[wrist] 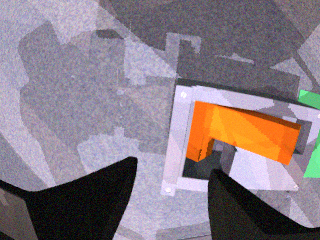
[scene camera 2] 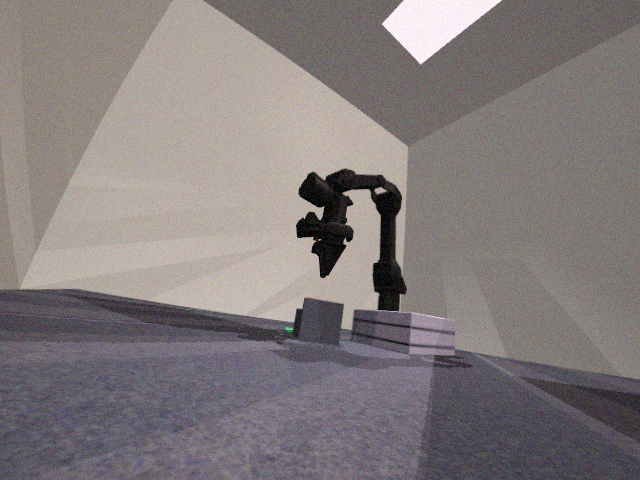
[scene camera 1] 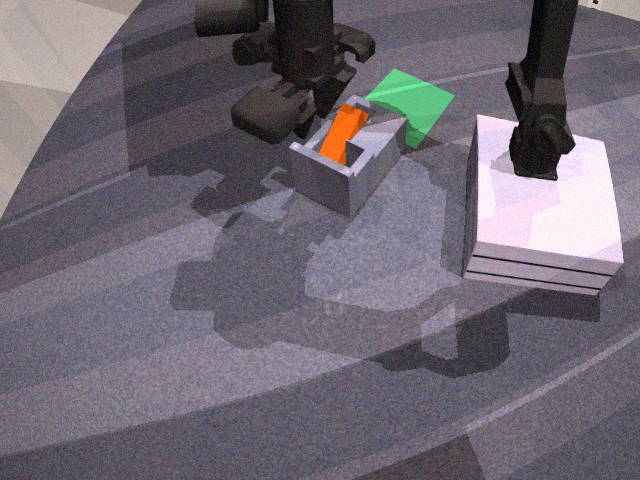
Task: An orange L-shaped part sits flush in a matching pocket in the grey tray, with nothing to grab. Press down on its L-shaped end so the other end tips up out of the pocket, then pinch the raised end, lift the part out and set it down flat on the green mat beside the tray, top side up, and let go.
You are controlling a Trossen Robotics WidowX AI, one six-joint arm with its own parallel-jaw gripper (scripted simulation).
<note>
The pictures show: my gripper, an orange L-shaped part and a green mat.
My gripper shows as well in the wrist view and in scene camera 2.
</note>
